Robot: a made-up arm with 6 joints.
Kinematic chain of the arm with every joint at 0, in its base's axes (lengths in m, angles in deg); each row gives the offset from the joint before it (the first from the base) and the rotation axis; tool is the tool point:
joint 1: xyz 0 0 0.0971 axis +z
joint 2: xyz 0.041 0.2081 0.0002 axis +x
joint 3: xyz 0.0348 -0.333 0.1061 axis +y
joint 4: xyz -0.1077 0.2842 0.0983 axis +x
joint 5: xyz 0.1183 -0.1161 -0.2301 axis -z
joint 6: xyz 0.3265 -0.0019 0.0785 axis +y
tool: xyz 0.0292 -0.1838 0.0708
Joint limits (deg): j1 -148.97..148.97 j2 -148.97..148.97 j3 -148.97..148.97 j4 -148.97..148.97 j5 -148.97..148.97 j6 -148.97..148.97
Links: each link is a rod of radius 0.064 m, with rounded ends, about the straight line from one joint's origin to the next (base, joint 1, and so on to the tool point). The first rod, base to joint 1, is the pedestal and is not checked.
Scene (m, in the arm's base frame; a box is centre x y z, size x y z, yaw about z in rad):
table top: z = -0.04
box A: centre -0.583 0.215 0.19 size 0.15 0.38 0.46 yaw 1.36
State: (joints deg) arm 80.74 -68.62 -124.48 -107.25 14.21 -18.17
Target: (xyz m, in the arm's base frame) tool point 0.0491 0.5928 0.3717
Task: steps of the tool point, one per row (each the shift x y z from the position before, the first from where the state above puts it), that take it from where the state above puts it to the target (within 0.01 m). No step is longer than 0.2 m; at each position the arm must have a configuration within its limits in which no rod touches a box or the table.
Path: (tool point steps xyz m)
1: -0.0842 0.0354 0.0654
2: -0.0370 0.0538 0.1007
3: 0.0236 0.0646 0.1119
4: 0.0848 0.0678 0.0943
5: 0.1322 0.0640 0.0497
6: 0.1542 0.0549 -0.0129
7: 0.1445 0.0421 -0.0800
8: 0.1042 0.0272 -0.1369
9: -0.0970 0.0300 0.1273
10: -0.1040 0.0834 0.0773
11: -0.0716 0.1289 0.0223
12: -0.0130 0.1476 -0.0273
13: 0.0516 0.1337 -0.0644
14: 0.1054 0.0930 -0.0867

